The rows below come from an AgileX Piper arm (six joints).
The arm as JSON. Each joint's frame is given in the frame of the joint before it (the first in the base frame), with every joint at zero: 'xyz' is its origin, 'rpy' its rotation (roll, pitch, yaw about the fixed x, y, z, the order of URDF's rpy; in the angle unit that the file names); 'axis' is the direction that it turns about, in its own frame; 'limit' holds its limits. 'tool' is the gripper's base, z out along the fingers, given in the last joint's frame.
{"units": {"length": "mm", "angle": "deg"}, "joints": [
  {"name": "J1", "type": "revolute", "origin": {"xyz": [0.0, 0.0, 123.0], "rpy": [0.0, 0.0, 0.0]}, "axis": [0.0, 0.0, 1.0], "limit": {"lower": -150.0, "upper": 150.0}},
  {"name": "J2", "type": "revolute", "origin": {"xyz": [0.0, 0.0, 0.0], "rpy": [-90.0, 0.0, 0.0]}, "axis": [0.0, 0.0, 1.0], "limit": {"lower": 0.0, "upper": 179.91}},
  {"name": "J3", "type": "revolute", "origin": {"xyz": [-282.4, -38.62, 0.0], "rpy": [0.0, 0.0, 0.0]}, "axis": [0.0, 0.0, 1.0], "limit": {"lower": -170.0, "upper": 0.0}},
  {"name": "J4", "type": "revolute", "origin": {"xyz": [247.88, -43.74, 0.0], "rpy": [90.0, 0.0, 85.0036]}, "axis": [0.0, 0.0, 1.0], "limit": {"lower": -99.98, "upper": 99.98}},
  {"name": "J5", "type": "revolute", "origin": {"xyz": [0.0, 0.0, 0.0], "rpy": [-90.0, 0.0, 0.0]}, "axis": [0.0, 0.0, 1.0], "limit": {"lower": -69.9, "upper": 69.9}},
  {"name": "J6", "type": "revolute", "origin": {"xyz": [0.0, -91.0, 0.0], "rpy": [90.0, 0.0, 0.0]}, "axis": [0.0, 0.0, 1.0], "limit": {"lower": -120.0, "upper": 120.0}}
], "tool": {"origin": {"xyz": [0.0, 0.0, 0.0], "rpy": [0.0, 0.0, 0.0]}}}
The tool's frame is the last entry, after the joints.
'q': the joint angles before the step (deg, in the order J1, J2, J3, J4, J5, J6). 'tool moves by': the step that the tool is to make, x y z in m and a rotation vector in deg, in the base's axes. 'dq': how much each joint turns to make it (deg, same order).
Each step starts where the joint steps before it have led.
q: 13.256 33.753 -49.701 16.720 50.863 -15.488
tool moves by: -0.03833 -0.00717 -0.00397 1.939 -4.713 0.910
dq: 0.000 -9.273 2.586 1.097 1.728 0.020
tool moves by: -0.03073 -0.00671 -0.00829 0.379 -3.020 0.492
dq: -0.001 -7.634 1.787 -0.243 2.867 0.366
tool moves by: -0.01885 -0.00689 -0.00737 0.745 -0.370 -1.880
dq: 0.003 -4.825 0.679 -2.429 2.933 3.396
